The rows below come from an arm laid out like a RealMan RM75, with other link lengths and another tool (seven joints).
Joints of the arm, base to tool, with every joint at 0 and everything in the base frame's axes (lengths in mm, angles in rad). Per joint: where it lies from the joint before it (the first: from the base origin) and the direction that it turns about. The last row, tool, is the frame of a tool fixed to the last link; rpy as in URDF.
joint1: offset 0 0 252.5 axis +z
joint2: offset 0 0 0 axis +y
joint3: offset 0 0 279 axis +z
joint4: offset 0 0 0 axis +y
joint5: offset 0 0 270.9 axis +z
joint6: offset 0 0 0 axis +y
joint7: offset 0 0 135.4 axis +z
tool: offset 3 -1 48 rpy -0.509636 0 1.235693
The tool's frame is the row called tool.
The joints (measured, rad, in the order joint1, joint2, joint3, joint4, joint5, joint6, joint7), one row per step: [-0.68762 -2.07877 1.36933 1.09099 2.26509 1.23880 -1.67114]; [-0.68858 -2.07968 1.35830 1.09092 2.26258 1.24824 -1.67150]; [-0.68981 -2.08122 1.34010 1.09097 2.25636 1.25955 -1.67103]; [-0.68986 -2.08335 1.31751 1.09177 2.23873 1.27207 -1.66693]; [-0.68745 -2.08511 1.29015 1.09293 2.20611 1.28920 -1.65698]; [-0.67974 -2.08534 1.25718 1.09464 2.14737 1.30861 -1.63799]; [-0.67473 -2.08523 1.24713 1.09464 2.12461 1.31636 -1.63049]
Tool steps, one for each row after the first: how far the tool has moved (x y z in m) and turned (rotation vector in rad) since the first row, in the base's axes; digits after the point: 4 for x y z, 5 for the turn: [0.0002 -0.0001 0.0017 -0.00274 -0.00769 0.00640]; [0.0009 0.0002 0.0046 -0.00355 -0.02304 0.01544]; [0.0031 0.0004 0.0081 -0.00475 -0.05156 0.02398]; [0.0063 -0.0003 0.0128 -0.00919 -0.09518 0.03136]; [0.0111 -0.0016 0.0198 -0.01344 -0.16424 0.03575]; [0.0119 -0.0027 0.0221 -0.01659 -0.18935 0.03793]
